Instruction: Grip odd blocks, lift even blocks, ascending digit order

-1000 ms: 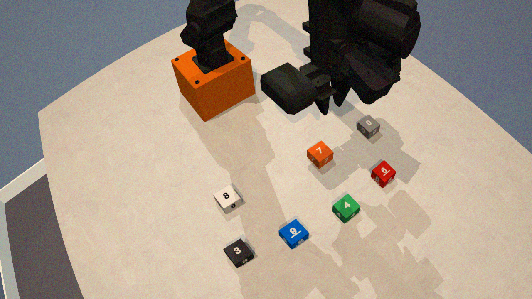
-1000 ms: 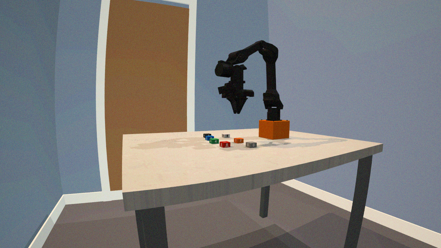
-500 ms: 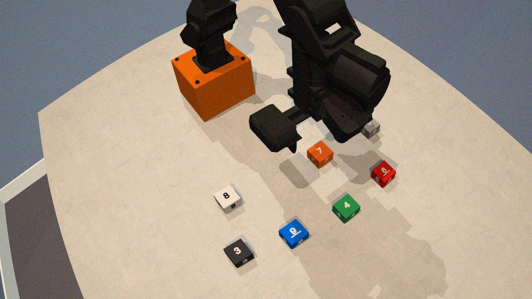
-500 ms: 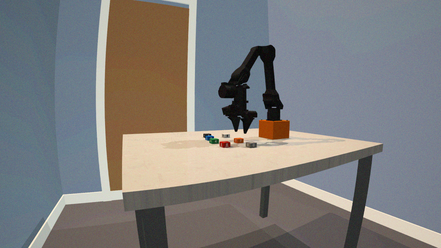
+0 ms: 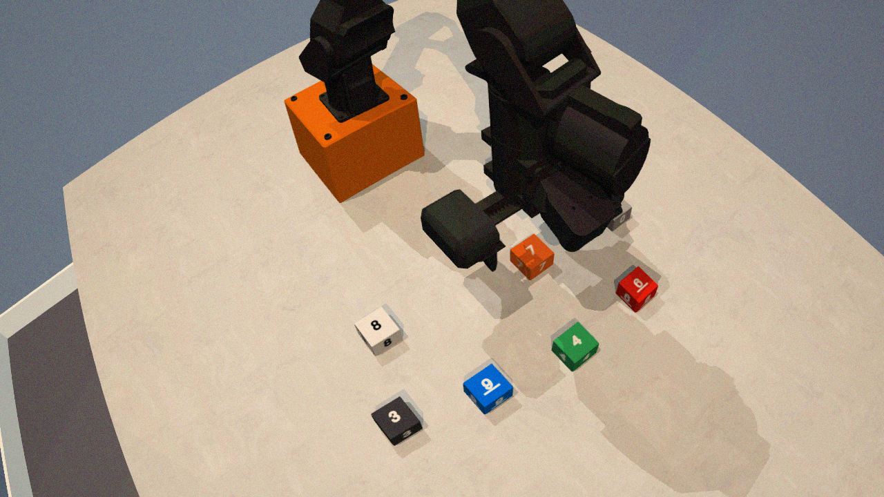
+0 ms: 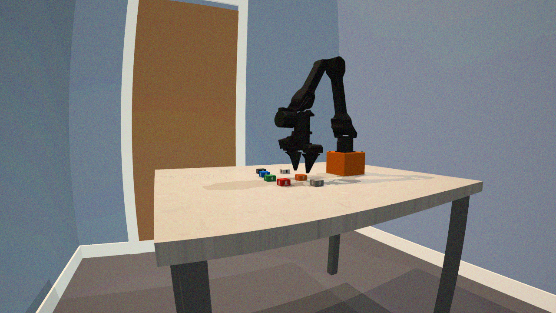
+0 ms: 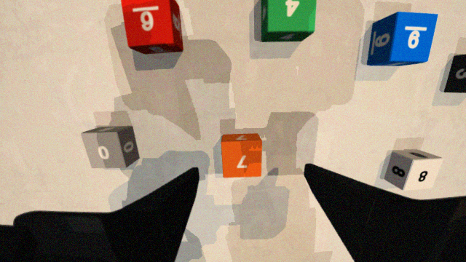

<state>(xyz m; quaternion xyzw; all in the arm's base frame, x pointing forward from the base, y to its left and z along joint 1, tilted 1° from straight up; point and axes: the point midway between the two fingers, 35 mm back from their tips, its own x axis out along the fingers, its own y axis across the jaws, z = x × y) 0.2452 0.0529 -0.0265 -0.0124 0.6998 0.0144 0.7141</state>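
Now: the orange 7 block 1 cm to the left of my gripper tip and 2 cm below it. Also, from my gripper tip: green block (11 cm ahead, 2 cm to the right, 2 cm below); then red block (10 cm ahead, 7 cm to the left, 2 cm below); then grey block (1 cm ahead, 12 cm to the left, 2 cm below).
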